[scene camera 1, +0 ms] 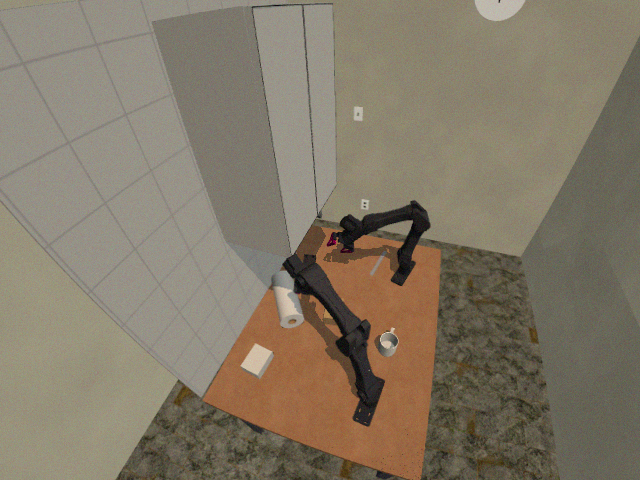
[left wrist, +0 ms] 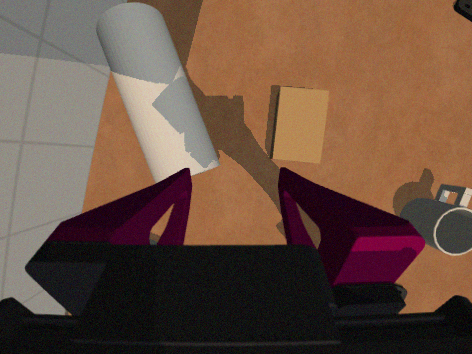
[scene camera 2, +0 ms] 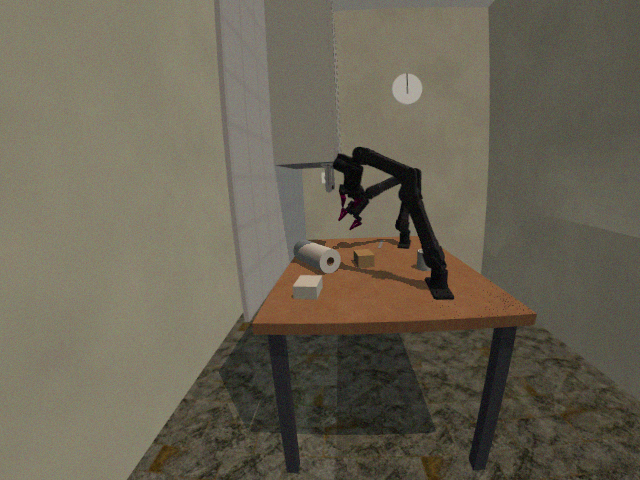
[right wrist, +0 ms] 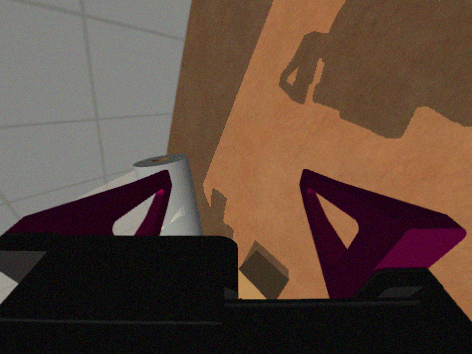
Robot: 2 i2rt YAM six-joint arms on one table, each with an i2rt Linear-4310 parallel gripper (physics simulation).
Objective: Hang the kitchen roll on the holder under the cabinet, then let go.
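The white kitchen roll lies on its side on the table, close to the tiled wall; it also shows in scene camera 2. The holder is a small grey bracket hanging under the cabinet, with nothing on it. My left gripper is partly open and empty, high above the table; the roll lies below, beyond its left finger. My right gripper is wide open and empty, raised near the cabinet. In the right wrist view the roll shows behind one finger.
A tan box sits on the table beside the roll. A grey mug stands near the left arm's base. A white box lies at the table's near left. A short grey bar lies by the right arm's base.
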